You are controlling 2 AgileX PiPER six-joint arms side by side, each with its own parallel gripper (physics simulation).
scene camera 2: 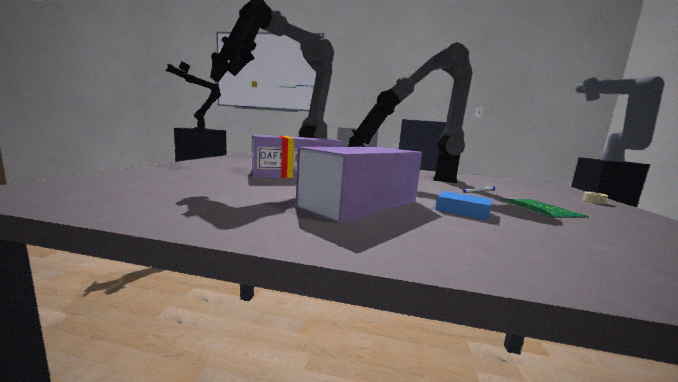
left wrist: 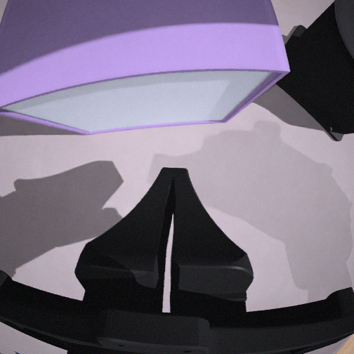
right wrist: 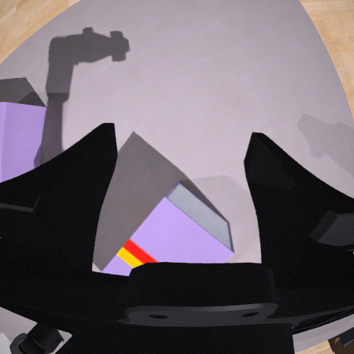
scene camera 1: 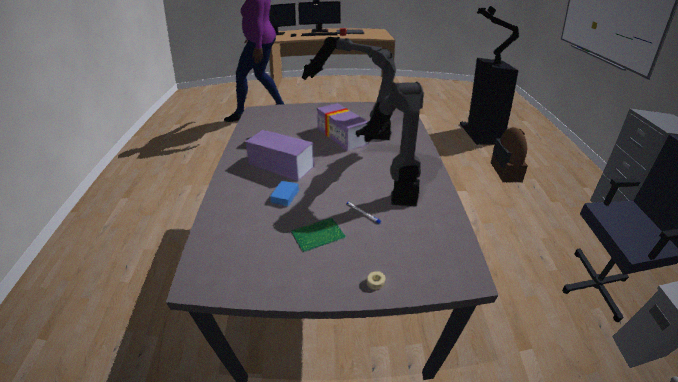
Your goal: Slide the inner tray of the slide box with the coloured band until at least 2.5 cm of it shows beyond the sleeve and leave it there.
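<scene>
The purple slide box with the red and yellow band (scene camera 1: 336,132) (scene camera 2: 267,172) (left wrist: 175,47) (right wrist: 175,225) lies on the table. The pale end of its inner tray (scene camera 1: 354,141) (left wrist: 150,102) (right wrist: 200,210) looks about flush with the sleeve; the other end is hidden in both wrist views. My left gripper (scene camera 1: 360,134) (left wrist: 174,182) is shut and empty, a little out from that pale end, with a gap between. In scene camera 2 its tips are hidden behind the plain box. My right gripper (scene camera 1: 306,76) (scene camera 2: 215,75) (right wrist: 182,142) is open and empty, high above the table beyond the banded box.
A plain purple box (scene camera 1: 272,156) (scene camera 2: 382,182) (right wrist: 20,135) stands near the banded one. A blue block (scene camera 1: 285,192) (scene camera 2: 462,206), a green cloth (scene camera 1: 318,235) (scene camera 2: 545,207), a pen (scene camera 1: 363,212) (scene camera 2: 479,189) and a tape roll (scene camera 1: 376,286) (scene camera 2: 595,198) lie about. The right arm's base (left wrist: 315,85) stands beside the banded box.
</scene>
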